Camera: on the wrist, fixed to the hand. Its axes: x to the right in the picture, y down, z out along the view.
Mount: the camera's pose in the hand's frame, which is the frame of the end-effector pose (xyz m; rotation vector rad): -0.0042 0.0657 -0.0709 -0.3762 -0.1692 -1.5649
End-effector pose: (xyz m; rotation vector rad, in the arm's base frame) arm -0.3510 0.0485 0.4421 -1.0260 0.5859 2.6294
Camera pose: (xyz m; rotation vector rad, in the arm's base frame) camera -0.3311 -0.0424 0.4155 -0.7592 -0.6063 1.3356
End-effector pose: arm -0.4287 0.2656 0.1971 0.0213 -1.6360 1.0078
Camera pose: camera -0.4043 0.3483 0.1531 0.9806 -1.3451 -0.5061
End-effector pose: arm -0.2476 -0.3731 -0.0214 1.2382 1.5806 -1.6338
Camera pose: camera -0.1716 -0.3162 -0.0400 0.5434 -2.3709 1.6005
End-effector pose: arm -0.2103 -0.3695 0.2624 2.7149 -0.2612 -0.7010
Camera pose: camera -0.1849 -0.4109 0.3461 2.0026 1.8748 -1.0991
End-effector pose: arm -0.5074 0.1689 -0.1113 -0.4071 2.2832 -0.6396
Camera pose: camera -0.5619 0.2483 -0.1014 -2.3677 1.5096 -0.7677
